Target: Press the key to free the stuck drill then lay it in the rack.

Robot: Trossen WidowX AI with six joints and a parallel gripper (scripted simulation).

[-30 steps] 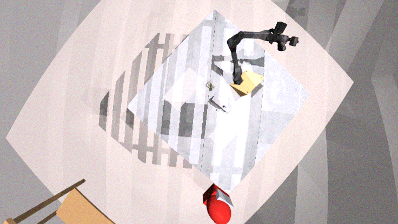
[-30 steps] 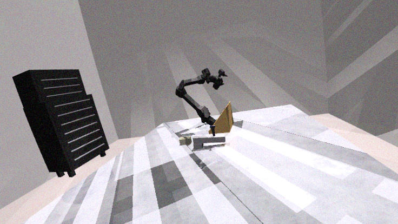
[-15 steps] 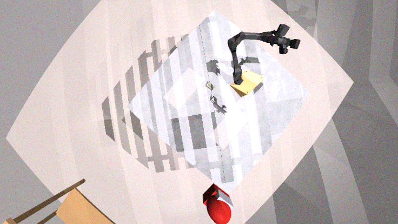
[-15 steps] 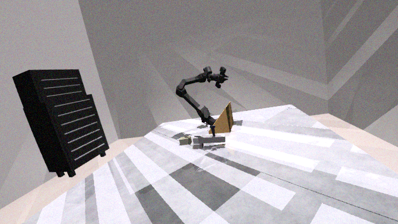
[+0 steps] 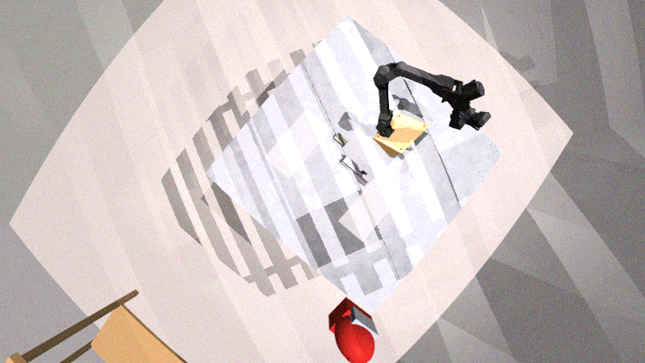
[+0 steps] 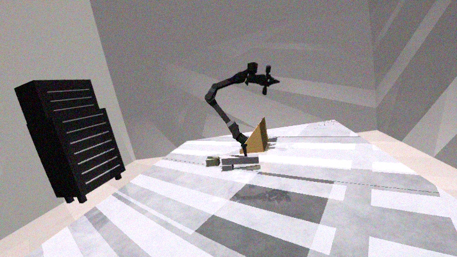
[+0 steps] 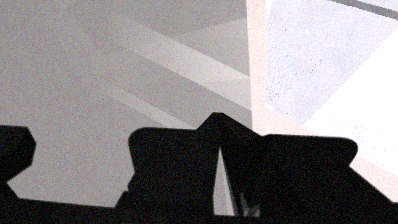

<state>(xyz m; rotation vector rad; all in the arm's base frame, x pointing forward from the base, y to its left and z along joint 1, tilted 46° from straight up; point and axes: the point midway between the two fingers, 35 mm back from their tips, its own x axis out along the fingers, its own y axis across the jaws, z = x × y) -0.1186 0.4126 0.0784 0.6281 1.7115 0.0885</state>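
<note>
My gripper tip is 42 cm short of the dark key, 29 cm above it and 23 cm to the left of it. Also, from my gripper tip: olive block: 44 cm to the right, 36 cm below, 35 cm ahead; drill: 42 cm ahead, 33 cm below, 29 cm to the right.
</note>
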